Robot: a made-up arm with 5 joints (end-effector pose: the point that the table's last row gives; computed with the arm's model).
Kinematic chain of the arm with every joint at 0, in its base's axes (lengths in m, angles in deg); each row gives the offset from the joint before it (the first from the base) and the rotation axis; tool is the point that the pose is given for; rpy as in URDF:
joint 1: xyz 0.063 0 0.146 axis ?
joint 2: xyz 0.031 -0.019 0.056 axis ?
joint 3: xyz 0.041 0 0.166 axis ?
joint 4: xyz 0.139 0 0.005 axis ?
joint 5: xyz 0.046 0.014 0 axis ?
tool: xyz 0 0 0 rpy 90 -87.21 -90
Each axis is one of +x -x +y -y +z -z.
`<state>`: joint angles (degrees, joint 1 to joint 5).
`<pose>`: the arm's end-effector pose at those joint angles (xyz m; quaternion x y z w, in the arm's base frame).
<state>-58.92 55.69 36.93 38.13 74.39</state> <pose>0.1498 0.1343 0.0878 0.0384 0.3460 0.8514 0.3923</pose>
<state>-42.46 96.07 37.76 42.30 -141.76</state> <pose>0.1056 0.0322 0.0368 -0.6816 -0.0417 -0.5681 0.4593</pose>
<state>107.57 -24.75 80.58 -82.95 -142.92</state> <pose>0.0214 -0.1147 0.2787 -0.2788 0.8064 0.4185 0.3113</pose>
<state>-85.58 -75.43 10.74 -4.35 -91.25</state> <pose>0.0643 -0.0482 0.4542 0.9833 -0.0033 -0.0134 0.1814</pose>
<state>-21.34 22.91 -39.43 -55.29 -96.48</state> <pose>0.3252 0.0971 0.4270 0.8578 -0.4892 -0.0994 0.1229</pose>
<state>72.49 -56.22 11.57 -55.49 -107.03</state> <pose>0.0592 -0.0045 0.4749 0.3188 -0.9437 0.0884 0.0018</pose>
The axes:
joint 1: -z
joint 2: +y
joint 3: +y
joint 4: +y
joint 5: -x

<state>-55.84 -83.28 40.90 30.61 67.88</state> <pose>0.0757 0.0098 0.3689 -0.0626 -0.7734 0.5489 0.3110</pose>
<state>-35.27 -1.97 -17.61 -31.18 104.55</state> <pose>0.2493 0.1256 0.4562 -0.5164 -0.7878 0.3124 0.1230</pose>
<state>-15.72 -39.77 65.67 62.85 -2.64</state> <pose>0.1457 0.0181 0.2536 0.0020 -0.0107 0.0897 0.9959</pose>
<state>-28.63 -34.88 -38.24 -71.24 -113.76</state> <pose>0.0372 -0.0198 0.5229 -0.8488 0.2662 -0.3171 0.3288</pose>
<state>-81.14 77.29 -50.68 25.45 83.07</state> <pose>0.1229 0.3517 0.1045 0.0024 -0.3251 0.9333 0.1527</pose>
